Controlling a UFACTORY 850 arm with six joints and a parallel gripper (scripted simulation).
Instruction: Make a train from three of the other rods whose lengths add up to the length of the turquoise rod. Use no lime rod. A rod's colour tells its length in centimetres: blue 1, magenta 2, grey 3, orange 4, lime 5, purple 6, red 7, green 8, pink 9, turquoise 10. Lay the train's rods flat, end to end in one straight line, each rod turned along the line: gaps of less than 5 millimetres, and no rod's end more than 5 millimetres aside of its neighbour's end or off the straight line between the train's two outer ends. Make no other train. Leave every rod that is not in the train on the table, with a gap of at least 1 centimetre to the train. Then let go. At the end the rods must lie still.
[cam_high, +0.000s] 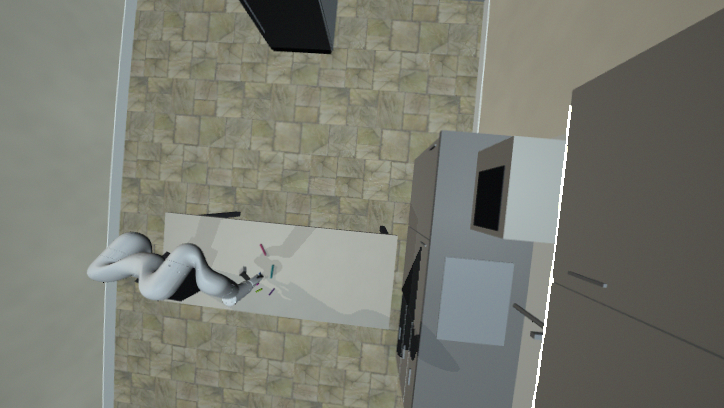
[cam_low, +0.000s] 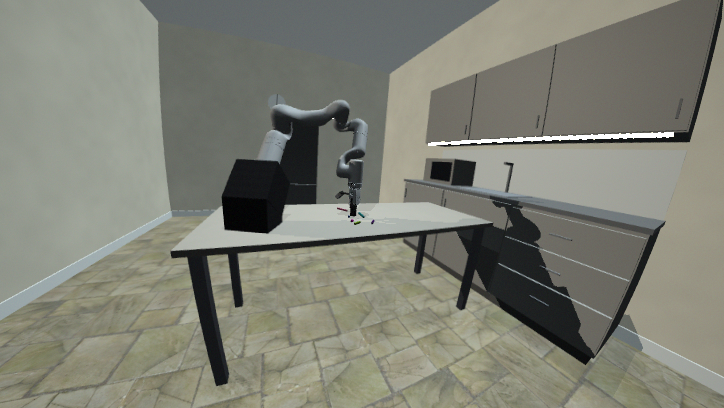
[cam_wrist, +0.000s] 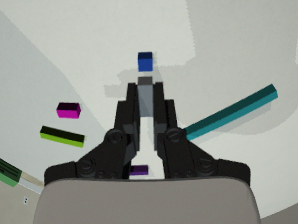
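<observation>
Now: the grey rod 20 mm below my hand. The rest, counted from my hand: turquoise rod 70 mm ahead, 40 mm to the left, 30 mm below; then magenta rod 70 mm to the right, 30 mm below, 30 mm behind; then small blue rod 30 mm below, 20 mm to the left, 20 mm behind.
</observation>
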